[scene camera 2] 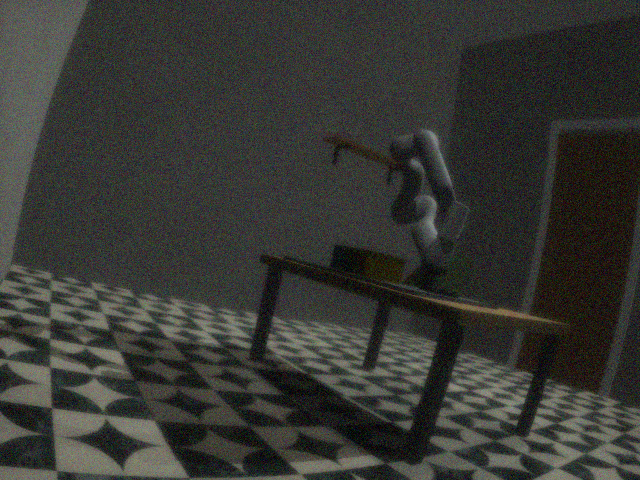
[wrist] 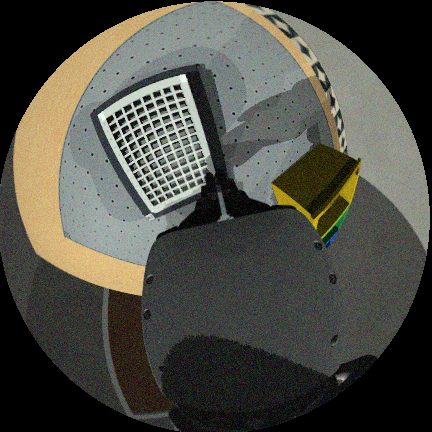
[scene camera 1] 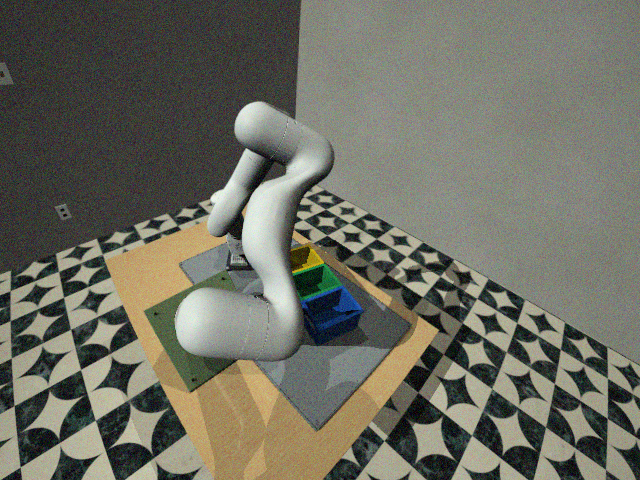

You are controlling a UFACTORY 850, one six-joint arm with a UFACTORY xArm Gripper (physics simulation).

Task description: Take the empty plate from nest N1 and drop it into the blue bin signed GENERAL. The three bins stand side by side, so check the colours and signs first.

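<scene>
A white plate with a grid of square wells (scene camera 1: 238,258) (wrist: 155,142) sits at a dark nest (wrist: 122,177), its lower corner reaching the nest's edge in the wrist view. My gripper (wrist: 216,182) is at the plate's right side near its lower right corner, shut, seemingly on the plate's edge; the fingers hide the contact. The nest's label is not readable. The blue bin (scene camera 1: 333,320) (wrist: 331,239) stands nearest scene camera 1, the green bin (scene camera 1: 326,279) (wrist: 342,221) in the middle and the yellow bin (scene camera 1: 309,258) (wrist: 288,194) at the far end. No bin sign is readable.
The nest and bins stand on a grey perforated board (scene camera 1: 305,382) (wrist: 80,185) on a wooden table (scene camera 1: 155,253) (wrist: 37,165). A green board (scene camera 1: 173,330) lies beside it, partly under the arm. In scene camera 2, the arm hides the fingertips.
</scene>
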